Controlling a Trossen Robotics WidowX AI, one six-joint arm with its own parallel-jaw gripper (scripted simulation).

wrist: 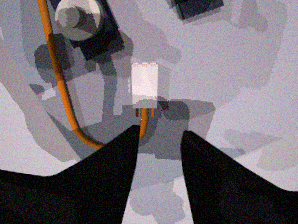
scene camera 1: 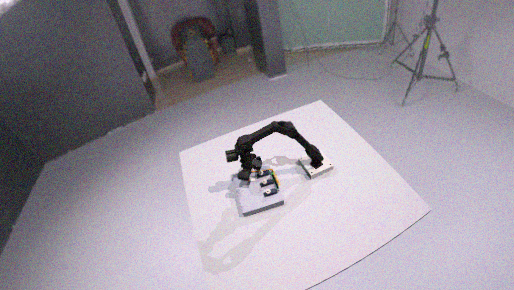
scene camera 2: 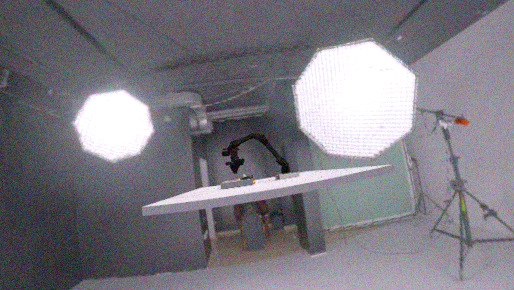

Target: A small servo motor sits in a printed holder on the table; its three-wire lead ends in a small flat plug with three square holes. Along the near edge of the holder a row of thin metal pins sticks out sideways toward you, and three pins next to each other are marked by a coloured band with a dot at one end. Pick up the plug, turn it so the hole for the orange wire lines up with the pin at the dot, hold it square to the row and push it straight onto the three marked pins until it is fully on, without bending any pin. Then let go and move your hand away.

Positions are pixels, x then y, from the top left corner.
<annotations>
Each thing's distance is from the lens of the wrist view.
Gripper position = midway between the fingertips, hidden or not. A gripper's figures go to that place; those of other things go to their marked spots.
my gripper (wrist: 161,135): 10 cm
grey holder (wrist: 220,76): 15 cm
</annotations>
